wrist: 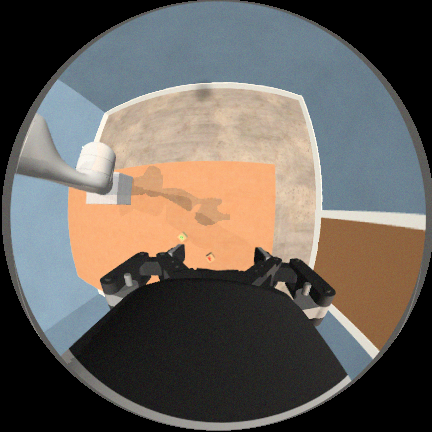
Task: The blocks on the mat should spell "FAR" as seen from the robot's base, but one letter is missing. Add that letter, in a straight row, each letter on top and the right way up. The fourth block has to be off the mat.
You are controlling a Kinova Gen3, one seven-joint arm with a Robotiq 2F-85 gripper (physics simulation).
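Note:
A small pale block with a green mark on top lies on the orange table, just beyond the left fingertip. A second small pale block with a red mark lies between the fingertips in the picture, far below them. Both letters are too small to read. My gripper is wide open and empty, high above the table. The mat and the other blocks do not show in the wrist view; the gripper's body hides the lower part.
The orange table top carries the grey robot base at the left, with the arm's pale link above it. The arm's shadow falls across the table. Mottled floor, blue walls and a brown surface lie beyond.

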